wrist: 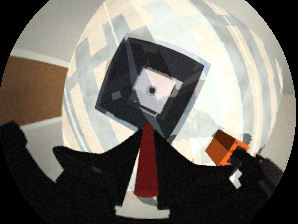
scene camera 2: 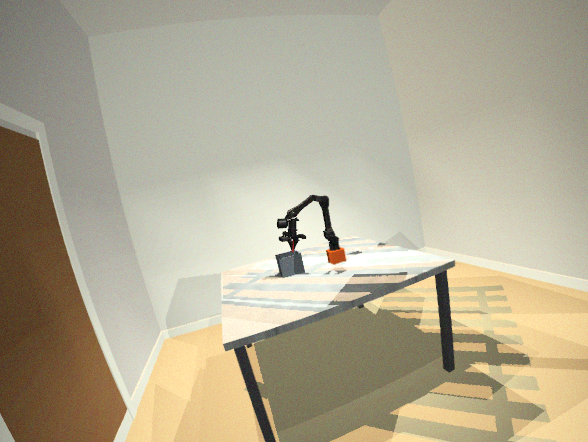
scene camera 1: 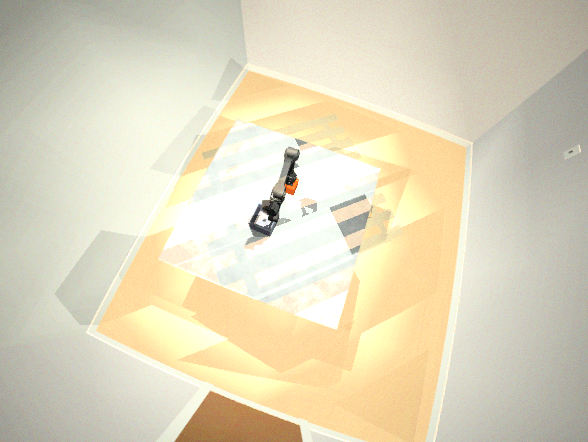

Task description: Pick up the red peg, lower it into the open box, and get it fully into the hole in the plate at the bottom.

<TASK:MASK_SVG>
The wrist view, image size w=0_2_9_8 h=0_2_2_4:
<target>my gripper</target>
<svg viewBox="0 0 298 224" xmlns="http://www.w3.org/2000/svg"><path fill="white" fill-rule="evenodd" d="M0 125L1 147L13 180L28 204L47 224L247 224L269 200L285 172L266 157L253 169L254 175L237 189L230 181L233 173L238 171L237 165L210 167L194 164L176 151L160 133L154 131L153 143L160 190L156 196L157 210L170 209L169 218L116 216L114 208L122 208L130 176L140 151L144 129L138 129L128 137L128 140L122 141L120 145L110 148L110 151L105 153L74 151L64 145L52 148L53 156L56 156L56 160L59 160L61 168L64 169L55 184L47 173L44 175L44 171L37 167L36 160L33 160L31 152L27 149L28 140L20 125L17 127L15 120Z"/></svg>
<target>dark box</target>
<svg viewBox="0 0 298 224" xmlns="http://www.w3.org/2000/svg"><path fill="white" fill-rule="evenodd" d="M126 32L124 39L121 40L116 53L114 53L112 60L110 60L108 69L106 69L104 81L102 81L94 109L97 109L102 115L112 117L114 121L124 125L126 128L132 129L134 132L144 128L145 124L152 124L154 131L160 133L165 140L169 141L169 144L172 144L174 137L184 127L186 117L190 115L197 97L200 96L202 85L204 85L206 77L208 77L206 75L208 75L210 63L194 55L194 53L178 47L178 45L168 43L168 41ZM144 68L174 81L173 91L170 92L168 100L166 100L164 108L162 108L160 113L130 100L138 77L140 77Z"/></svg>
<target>red peg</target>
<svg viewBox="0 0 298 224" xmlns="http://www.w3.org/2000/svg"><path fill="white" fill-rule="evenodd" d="M145 124L144 128L142 128L144 131L142 131L140 152L138 152L134 194L140 197L157 196L158 192L160 192L158 190L156 152L154 152L153 143L154 129L152 124Z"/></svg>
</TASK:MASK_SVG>
